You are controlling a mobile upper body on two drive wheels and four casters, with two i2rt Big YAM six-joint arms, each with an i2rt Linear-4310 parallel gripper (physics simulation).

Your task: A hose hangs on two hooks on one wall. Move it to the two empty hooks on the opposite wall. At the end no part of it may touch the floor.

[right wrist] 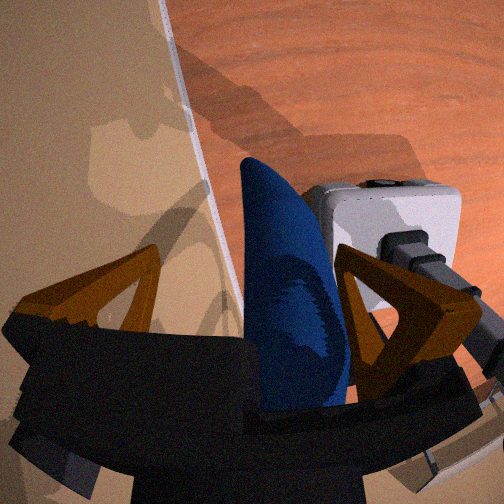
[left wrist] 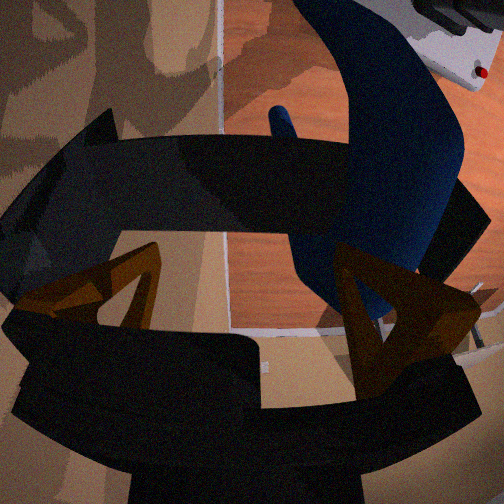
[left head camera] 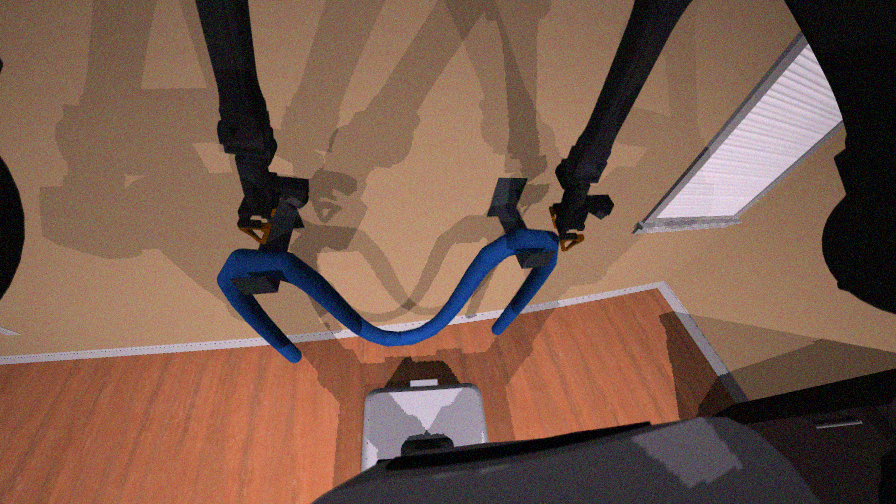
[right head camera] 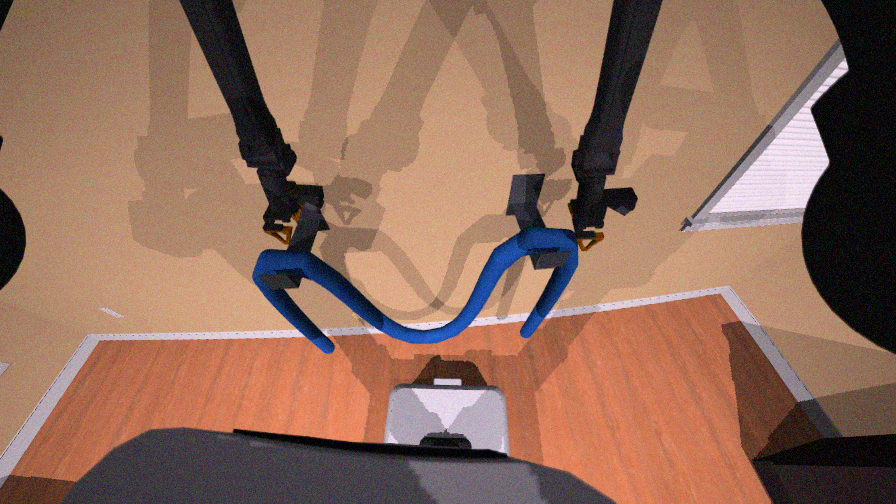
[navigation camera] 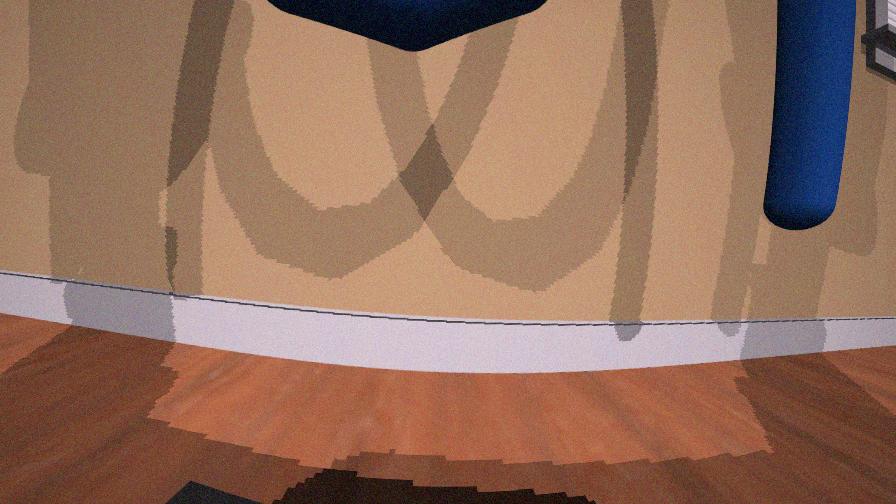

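A blue hose (left head camera: 401, 325) hangs on two dark hooks on the tan wall, the left hook (left head camera: 275, 241) and the right hook (left head camera: 523, 231). It sags in the middle and both ends hang down clear of the floor. My left gripper (left head camera: 255, 230) is open and empty just above the hose at the left hook. My right gripper (left head camera: 567, 238) is open beside the hose at the right hook. In the right wrist view the hose (right wrist: 290, 295) lies between the spread fingers (right wrist: 250, 290), not clamped. In the left wrist view the hose (left wrist: 390, 175) passes behind the open fingers (left wrist: 250, 295).
A window with white blinds (left head camera: 745, 150) is on the wall to the right. A white baseboard (navigation camera: 438, 344) runs along the wall above the wooden floor (left head camera: 156, 413). My grey base (left head camera: 426, 420) stands close to the wall under the hose.
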